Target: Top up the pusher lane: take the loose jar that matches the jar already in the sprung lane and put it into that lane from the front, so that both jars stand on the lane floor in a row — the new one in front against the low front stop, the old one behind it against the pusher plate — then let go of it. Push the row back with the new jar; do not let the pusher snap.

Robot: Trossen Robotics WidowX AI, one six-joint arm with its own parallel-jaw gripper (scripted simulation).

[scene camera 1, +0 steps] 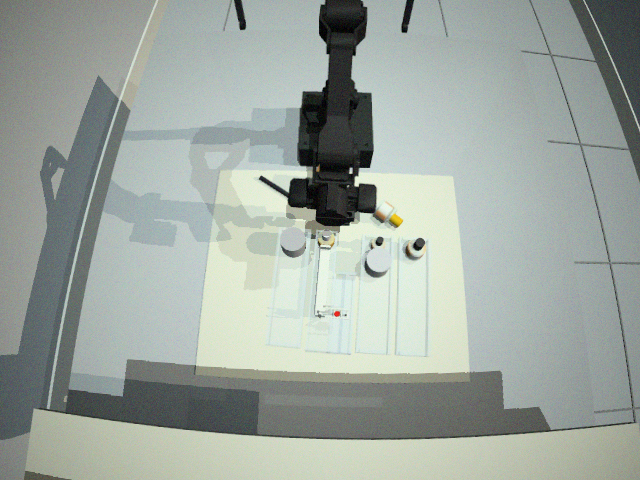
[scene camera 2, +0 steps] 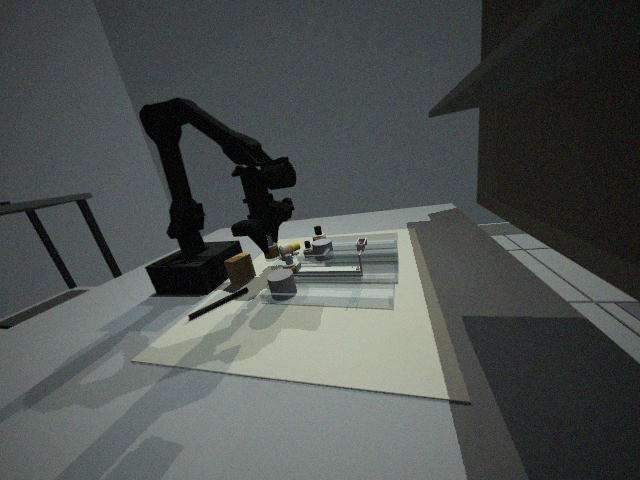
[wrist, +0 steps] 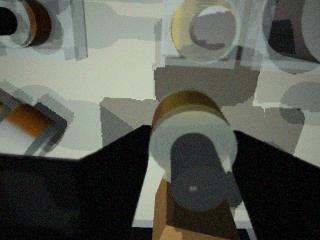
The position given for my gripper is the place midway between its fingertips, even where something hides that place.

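Scene:
My gripper [scene camera 2: 271, 250] is holding a jar [wrist: 192, 146].

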